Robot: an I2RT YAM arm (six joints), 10 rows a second.
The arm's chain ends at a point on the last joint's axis. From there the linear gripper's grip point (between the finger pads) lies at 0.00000 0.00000 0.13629 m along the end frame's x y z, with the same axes.
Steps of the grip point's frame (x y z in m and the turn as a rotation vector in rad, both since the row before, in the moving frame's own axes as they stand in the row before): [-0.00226, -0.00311, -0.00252, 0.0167, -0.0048, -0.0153]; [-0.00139, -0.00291, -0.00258, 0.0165, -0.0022, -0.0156]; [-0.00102, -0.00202, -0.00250, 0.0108, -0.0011, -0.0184]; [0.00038, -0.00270, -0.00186, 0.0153, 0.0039, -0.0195]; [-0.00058, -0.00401, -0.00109, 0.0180, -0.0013, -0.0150]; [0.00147, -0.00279, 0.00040, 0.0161, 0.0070, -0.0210]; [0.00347, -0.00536, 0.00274, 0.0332, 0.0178, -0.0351]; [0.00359, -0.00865, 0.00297, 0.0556, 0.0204, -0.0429]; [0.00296, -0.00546, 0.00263, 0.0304, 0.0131, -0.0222]
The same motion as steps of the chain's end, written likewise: [-0.00159, -0.00084, -0.00250, 0.0167, -0.0048, -0.0153]; [-0.00107, -0.00066, -0.00256, 0.0165, -0.0022, -0.0156]; [-0.00086, -0.00055, -0.00249, 0.0108, -0.0011, -0.0184]; [-0.00013, -0.00061, -0.00184, 0.0153, 0.0039, -0.0195]; [-0.00038, -0.00156, -0.00107, 0.0180, -0.0013, -0.0150]; [0.00054, -0.00059, 0.00042, 0.0161, 0.0070, -0.0210]; [0.00112, -0.00079, 0.00284, 0.0332, 0.0178, -0.0351]; [0.00097, -0.00102, 0.00321, 0.0556, 0.0204, -0.0429]; [0.00122, -0.00130, 0.00270, 0.0304, 0.0131, -0.0222]
